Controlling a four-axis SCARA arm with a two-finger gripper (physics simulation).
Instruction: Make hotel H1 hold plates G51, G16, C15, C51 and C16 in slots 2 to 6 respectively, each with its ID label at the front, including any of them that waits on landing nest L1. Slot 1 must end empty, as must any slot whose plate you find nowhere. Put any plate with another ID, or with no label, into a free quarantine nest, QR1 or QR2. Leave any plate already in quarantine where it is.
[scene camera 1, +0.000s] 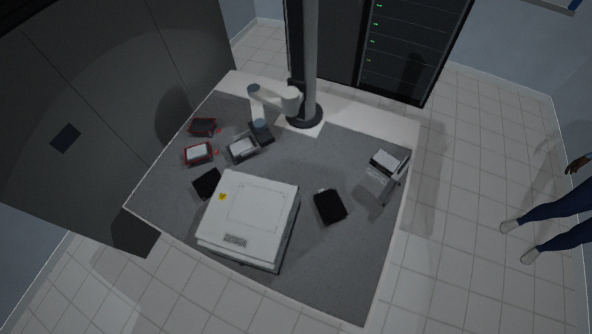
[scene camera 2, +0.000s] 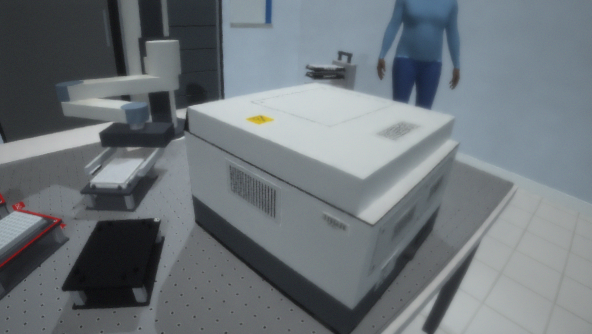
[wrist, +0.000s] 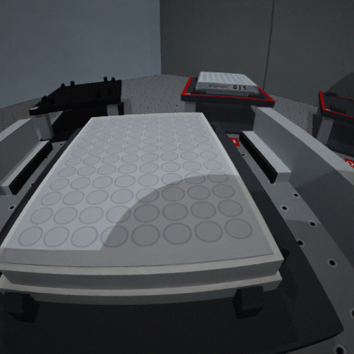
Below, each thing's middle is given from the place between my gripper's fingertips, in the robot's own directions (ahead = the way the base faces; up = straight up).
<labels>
I see my gripper 2 cm past the dark regrip nest RG (wrist: 298, 308), 2 cm to the right of it and 2 cm above it. The rest, counted from my hand: landing nest L1 (scene camera 2: 115, 249): 25 cm ahead, 5 cm to the right, 2 cm below; black nest N6 (scene camera 1: 330, 205): 11 cm ahead, 61 cm to the left, 2 cm below; plate labelled G13 (wrist: 212, 82): 11 cm ahead, 23 cm to the right, 1 cm below.
</labels>
